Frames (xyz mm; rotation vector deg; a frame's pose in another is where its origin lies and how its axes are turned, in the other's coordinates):
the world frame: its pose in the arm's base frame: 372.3 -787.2 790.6 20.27 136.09 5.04
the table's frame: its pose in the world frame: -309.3 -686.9 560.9 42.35 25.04 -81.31
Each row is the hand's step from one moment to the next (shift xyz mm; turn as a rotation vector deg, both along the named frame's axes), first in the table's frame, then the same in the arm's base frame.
Working: the table's frame: its pose in the arm's base frame: 810.9 -1552.8 468.8 -66.13 138.69 -84.38

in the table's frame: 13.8 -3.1 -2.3 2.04 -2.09 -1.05
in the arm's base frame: -9.1 -7.9 7.8 -0.74 -1.06 2.82
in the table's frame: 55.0 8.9 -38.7 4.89 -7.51 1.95
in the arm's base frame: -60.7 -4.5 30.0 1.53 -6.43 6.36
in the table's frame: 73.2 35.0 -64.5 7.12 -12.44 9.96
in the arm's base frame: -99.2 9.4 28.5 6.11 -14.94 6.65
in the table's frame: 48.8 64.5 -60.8 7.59 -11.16 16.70
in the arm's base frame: -96.7 29.7 -4.1 7.94 -19.83 2.17
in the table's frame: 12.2 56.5 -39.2 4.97 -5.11 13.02
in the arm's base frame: -56.9 35.2 -20.1 4.87 -13.95 -1.43
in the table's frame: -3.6 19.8 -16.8 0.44 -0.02 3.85
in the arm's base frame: -15.6 19.6 -7.8 1.34 -3.09 -1.91
